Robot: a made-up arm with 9 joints. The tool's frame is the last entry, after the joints.
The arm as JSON. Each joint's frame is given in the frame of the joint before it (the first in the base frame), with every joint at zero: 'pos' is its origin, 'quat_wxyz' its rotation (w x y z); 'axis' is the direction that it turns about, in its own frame. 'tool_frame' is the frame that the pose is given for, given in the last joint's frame.
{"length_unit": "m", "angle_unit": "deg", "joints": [
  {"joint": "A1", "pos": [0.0, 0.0, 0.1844], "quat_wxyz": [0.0, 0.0, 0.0, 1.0], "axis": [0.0, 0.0, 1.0]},
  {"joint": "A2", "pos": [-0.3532, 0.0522, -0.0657], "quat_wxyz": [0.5, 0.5, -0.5, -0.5], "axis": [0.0, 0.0, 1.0]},
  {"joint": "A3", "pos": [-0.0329, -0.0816, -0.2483], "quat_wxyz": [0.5, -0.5, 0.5, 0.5], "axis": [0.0, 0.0, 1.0]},
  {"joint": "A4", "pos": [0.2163, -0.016, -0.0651], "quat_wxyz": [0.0, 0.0, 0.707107, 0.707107], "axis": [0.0, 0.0, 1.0]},
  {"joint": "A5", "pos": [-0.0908, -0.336, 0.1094], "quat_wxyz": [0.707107, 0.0, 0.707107, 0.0], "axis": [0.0, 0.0, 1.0]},
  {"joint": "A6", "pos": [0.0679, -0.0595, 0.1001], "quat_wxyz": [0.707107, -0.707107, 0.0, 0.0], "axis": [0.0, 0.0, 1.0]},
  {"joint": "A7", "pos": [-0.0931, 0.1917, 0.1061], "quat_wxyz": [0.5, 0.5, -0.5, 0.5], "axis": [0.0, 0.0, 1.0]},
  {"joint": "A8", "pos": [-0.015, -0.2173, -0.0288], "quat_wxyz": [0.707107, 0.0, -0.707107, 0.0], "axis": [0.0, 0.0, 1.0]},
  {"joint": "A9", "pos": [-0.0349, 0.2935, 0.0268], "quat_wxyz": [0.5, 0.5, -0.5, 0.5], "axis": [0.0, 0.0, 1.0]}
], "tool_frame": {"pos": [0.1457, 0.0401, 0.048], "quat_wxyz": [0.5, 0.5, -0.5, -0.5]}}
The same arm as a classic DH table. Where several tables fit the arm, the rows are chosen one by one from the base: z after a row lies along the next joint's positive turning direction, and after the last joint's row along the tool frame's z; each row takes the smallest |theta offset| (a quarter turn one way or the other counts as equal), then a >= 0, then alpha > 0; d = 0 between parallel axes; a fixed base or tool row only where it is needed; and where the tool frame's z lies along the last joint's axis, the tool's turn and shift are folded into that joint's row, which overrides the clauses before.
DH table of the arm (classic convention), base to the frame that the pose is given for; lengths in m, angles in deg. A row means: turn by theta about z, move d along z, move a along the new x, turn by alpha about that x. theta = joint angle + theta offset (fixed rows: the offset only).
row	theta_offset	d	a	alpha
A1	-90	0.1187	0.0522	-90
A2	0	0.1049	0.0329	90
A3	-90	-0.1467	0.2163	-90
A4	90	0.0934	0.336	-90
A5	90	0.0093	0.0679	-90
A6	0	0.0466	-0.0931	90
A7	0	-0.2205	0.2173	90
A8	-90	0.0418	0.0349	-90
A9	0	-0.2455	0.0401	-90
tool (fixed)	180	-0.1457	0	0

